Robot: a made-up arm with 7 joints.
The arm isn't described. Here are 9 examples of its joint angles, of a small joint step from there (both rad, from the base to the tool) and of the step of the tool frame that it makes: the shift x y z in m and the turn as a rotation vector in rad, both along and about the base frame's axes.
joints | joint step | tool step
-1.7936 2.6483 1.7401 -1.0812 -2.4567 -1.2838 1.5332 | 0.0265 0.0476 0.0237 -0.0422 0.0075 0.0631 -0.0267 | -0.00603 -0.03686 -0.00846 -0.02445 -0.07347 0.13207
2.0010 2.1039 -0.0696 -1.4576 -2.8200 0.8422 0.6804 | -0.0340 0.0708 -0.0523 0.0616 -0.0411 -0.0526 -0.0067 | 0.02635 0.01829 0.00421 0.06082 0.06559 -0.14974
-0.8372 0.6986 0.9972 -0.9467 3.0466 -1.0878 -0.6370 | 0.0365 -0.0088 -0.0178 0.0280 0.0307 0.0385 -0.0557 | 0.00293 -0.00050 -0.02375 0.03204 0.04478 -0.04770
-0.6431 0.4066 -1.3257 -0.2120 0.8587 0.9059 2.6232 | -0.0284 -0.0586 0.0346 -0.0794 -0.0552 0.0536 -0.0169 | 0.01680 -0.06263 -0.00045 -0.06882 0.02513 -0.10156
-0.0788 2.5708 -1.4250 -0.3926 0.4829 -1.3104 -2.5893 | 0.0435 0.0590 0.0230 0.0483 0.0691 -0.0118 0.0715 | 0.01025 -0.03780 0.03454 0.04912 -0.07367 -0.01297
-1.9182 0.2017 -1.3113 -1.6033 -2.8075 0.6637 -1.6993 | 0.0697 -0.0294 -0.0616 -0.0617 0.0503 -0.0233 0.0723 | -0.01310 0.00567 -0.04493 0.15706 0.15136 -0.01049
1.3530 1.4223 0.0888 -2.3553 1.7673 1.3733 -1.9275 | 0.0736 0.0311 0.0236 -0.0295 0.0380 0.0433 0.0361 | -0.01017 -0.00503 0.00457 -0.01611 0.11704 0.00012
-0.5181 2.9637 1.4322 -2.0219 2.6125 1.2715 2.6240 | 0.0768 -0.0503 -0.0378 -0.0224 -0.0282 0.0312 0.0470 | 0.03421 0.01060 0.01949 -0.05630 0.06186 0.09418
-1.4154 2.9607 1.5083 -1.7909 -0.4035 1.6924 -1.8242 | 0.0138 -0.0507 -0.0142 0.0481 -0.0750 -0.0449 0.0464 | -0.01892 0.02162 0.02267 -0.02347 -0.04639 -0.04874
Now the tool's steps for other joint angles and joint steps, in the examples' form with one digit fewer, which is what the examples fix.
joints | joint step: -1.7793 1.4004 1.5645 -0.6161 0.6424 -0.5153 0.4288 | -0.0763 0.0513 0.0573 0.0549 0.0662 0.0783 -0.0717
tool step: -0.0117 0.0064 -0.0017 0.0197 -0.0923 -0.1214
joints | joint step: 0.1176 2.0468 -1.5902 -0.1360 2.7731 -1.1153 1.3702 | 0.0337 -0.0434 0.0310 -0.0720 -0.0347 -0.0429 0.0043
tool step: -0.0047 0.0185 -0.0454 -0.0799 0.0372 -0.0018
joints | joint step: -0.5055 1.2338 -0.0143 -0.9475 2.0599 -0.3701 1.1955 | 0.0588 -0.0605 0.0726 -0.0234 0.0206 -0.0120 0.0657
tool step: -0.0035 -0.0018 -0.0271 -0.1286 -0.0675 -0.0232
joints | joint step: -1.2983 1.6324 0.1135 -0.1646 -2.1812 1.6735 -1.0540 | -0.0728 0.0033 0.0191 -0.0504 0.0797 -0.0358 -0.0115
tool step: -0.0023 -0.0096 0.0274 -0.0091 -0.1491 -0.0876
